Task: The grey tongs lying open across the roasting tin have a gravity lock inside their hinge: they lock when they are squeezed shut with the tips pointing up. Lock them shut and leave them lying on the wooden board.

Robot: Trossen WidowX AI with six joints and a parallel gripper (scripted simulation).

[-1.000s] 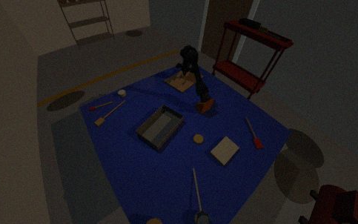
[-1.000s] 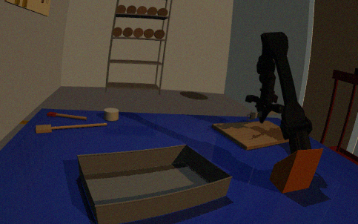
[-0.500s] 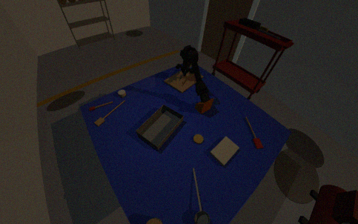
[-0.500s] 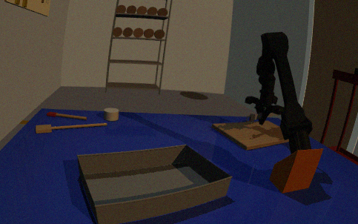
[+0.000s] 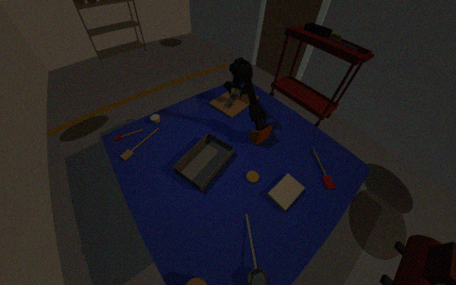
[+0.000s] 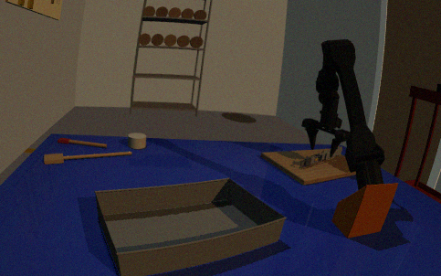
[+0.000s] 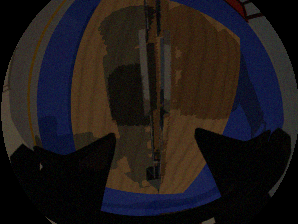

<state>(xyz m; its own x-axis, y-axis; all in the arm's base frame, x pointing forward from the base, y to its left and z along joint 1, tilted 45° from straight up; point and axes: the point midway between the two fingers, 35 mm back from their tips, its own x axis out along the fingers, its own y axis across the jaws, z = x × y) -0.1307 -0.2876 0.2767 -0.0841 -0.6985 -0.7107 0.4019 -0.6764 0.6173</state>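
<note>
Right now my gripper tip is 4 cm above the wooden board. From my gripper tip the other things lie so: white cylinder 60 cm ahead, 16 cm to the right, 3 cm below; roasting tin 52 cm ahead, 34 cm to the left, 2 cm below; yellow disc 58 cm to the left, 37 cm ahead, 4 cm below.
</note>
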